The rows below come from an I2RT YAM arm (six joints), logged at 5 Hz.
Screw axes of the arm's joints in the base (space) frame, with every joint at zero. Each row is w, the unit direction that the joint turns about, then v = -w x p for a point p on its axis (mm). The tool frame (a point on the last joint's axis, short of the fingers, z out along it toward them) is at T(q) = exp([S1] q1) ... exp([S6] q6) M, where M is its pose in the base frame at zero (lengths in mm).
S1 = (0, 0, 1, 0.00, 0.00, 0.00)
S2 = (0, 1, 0, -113.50, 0.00, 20.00)
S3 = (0, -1, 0, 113.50, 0.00, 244.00)
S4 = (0, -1, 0, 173.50, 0.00, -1.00)
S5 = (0, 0, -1, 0.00, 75.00, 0.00)
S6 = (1, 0, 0, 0.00, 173.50, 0.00)
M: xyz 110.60 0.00 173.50 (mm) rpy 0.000 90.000 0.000 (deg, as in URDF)
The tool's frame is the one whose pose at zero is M.
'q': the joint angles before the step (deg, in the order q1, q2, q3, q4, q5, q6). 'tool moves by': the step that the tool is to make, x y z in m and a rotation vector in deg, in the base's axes. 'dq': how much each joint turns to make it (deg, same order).
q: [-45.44 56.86 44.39 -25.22 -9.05 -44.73]
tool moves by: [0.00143 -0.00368 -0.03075 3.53 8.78 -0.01]
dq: [0.00 4.04 -2.20 -2.82 2.55 -2.81]
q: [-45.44 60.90 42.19 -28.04 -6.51 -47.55]
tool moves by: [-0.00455 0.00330 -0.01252 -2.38 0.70 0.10]
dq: [0.00 -1.48 -3.87 3.43 1.50 -1.58]
